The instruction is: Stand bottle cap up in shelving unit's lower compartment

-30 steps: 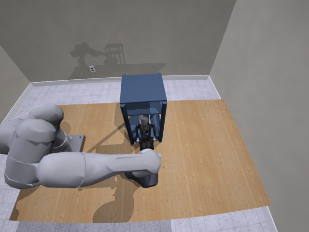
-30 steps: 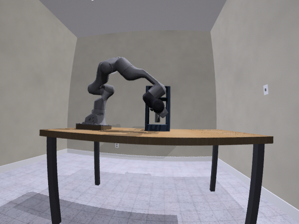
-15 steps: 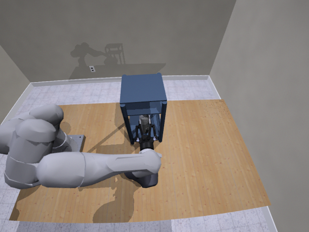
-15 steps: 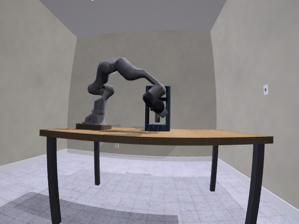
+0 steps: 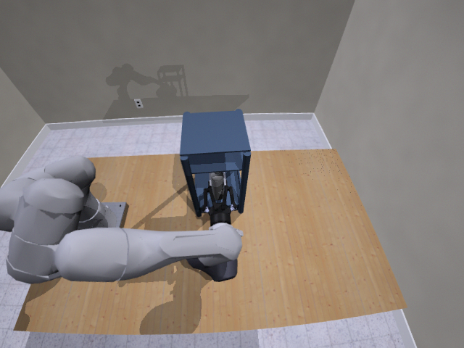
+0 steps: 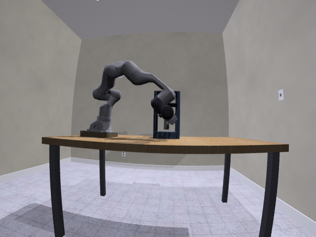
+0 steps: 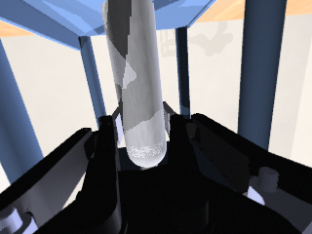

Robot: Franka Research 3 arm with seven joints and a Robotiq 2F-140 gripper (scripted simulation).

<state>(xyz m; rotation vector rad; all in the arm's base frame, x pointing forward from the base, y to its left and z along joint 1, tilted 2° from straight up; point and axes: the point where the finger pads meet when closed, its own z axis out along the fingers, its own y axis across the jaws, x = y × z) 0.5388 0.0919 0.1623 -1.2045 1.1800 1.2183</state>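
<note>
The blue shelving unit lies 60 mm to the left of my hand and 10 mm above it.
</note>
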